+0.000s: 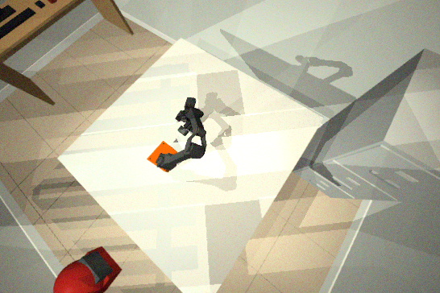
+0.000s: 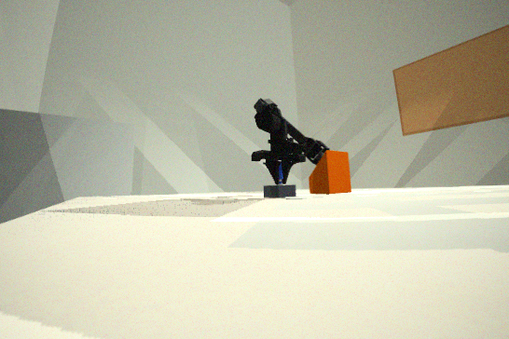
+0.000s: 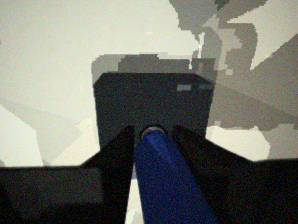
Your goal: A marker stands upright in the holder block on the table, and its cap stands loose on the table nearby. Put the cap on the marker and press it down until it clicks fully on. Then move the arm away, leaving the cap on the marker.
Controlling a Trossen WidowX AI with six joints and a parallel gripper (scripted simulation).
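Now: the holder block 1 cm to the right of my gripper tip and 2 cm below it. The rest, counted from my gripper tip: blue cap (1 cm to the right, 4 cm above).
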